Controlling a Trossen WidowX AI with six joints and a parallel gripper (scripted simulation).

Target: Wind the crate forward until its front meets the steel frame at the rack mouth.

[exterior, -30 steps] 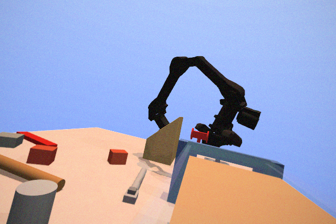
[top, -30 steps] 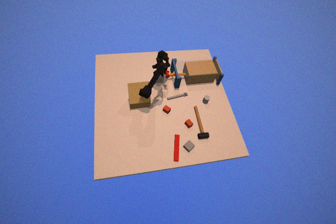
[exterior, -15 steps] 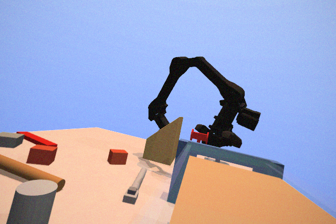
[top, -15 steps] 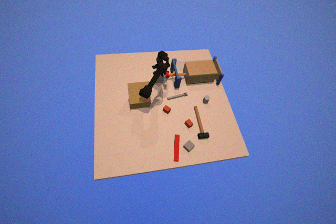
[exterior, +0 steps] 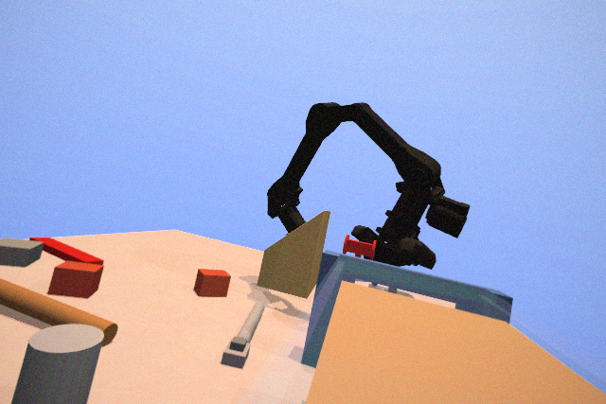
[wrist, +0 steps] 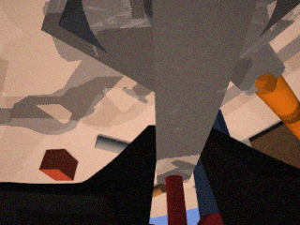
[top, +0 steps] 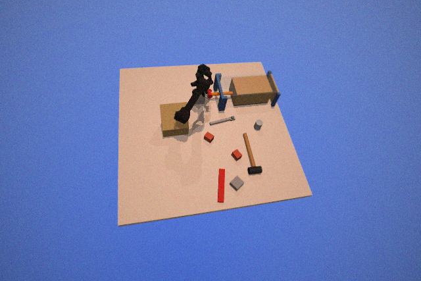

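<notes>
Now: gripper tip 20 mm short of the red knob, 30 mm to the left of it and 50 mm below it. Round my gripper tip: grey winch (60 mm behind, 40 mm to the left, 70 mm below); then blue steel frame (120 mm ahead, 50 mm to the left); then winch handle (20 mm above).
</notes>
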